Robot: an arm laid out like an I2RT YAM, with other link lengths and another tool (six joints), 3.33 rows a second.
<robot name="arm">
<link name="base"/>
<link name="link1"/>
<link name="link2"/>
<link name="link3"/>
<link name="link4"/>
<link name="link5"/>
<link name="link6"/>
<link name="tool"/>
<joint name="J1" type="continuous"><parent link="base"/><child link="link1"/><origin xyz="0 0 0.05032" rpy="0 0 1.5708"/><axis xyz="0 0 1"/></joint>
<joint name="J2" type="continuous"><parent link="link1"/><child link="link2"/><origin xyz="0.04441 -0.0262 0.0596" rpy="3.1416 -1.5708 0"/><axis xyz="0 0 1"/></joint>
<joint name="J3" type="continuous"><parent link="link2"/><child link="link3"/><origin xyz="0 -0.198 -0.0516" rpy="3.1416 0 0"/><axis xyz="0 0 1"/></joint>
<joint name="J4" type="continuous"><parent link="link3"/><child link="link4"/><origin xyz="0.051 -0.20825 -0.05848" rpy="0 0 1.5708"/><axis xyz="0 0 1"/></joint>
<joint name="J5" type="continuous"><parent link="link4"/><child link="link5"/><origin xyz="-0.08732 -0.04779 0.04" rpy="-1.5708 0 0"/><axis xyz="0 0 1"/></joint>
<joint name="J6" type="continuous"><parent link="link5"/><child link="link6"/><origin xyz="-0.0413 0 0.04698" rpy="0 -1.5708 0"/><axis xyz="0 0 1"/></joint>
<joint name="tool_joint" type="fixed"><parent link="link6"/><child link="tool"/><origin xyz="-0.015 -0.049 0.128" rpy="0 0.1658 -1.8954"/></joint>
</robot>
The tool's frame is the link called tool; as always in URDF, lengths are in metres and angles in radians. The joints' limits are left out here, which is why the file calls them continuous.
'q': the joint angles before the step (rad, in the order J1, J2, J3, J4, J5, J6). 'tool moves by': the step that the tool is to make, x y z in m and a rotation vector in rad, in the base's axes. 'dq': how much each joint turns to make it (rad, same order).
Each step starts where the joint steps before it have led.
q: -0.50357, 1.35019, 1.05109, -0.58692, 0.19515, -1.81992
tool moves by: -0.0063, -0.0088, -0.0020, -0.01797, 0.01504, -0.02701
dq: -0.01783, -0.00221, -0.00847, 0.00352, 0.02366, -0.00759
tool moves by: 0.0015, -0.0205, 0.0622, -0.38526, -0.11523, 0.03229
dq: 0.00147, -0.17465, -0.18582, 0.37549, 0.15654, -0.24013
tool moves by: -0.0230, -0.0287, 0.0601, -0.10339, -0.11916, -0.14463
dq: -0.04701, -0.06821, 0.05816, 0.02082, 0.09957, 0.02016
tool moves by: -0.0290, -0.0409, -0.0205, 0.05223, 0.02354, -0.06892
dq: -0.16740, 0.02913, -0.01688, 0.00151, -0.10129, -0.01440
